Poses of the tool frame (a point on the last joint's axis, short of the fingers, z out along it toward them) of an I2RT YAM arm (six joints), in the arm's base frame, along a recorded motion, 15 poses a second.
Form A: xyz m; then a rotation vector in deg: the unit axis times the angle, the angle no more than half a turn.
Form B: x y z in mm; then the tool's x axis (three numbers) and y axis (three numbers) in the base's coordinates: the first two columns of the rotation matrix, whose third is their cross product. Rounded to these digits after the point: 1 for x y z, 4 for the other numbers.
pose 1, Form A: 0.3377 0.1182 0.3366 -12.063 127.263 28.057
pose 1, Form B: 337.7 118.2 336.6 -0.6404 0.0138 -0.7679 -0.3104 0.9099 0.2752
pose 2, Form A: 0.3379 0.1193 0.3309 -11.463 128.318 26.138
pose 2, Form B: 337.9 119.3 330.9 -0.6494 0.0076 -0.7604 -0.2905 0.9217 0.2572
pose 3, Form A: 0.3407 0.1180 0.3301 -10.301 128.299 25.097
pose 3, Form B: 340.7 118.0 330.1 -0.6476 0.0167 -0.7618 -0.2715 0.9290 0.2513
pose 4, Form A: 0.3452 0.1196 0.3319 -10.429 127.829 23.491
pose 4, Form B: 345.2 119.6 331.9 -0.6374 0.0080 -0.7705 -0.2665 0.9360 0.2302
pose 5, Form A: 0.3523 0.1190 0.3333 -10.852 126.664 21.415
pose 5, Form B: 352.3 119.0 333.3 -0.6167 -0.0054 -0.7872 -0.2639 0.9435 0.2002
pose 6, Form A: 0.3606 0.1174 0.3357 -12.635 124.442 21.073
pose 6, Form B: 360.6 117.4 335.7 -0.5838 -0.0234 -0.8116 -0.2893 0.9400 0.1810
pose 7, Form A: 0.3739 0.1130 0.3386 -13.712 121.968 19.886
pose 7, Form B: 373.9 113.0 338.6 -0.5450 -0.0371 -0.8376 -0.3013 0.9410 0.1543
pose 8, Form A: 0.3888 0.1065 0.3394 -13.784 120.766 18.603
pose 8, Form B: 388.8 106.5 339.4 -0.5247 -0.0431 -0.8502 -0.2969 0.9453 0.1354
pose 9, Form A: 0.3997 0.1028 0.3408 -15.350 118.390 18.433
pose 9, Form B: 399.7 102.8 340.8 -0.4876 -0.0572 -0.8712 -0.3194 0.9404 0.1170
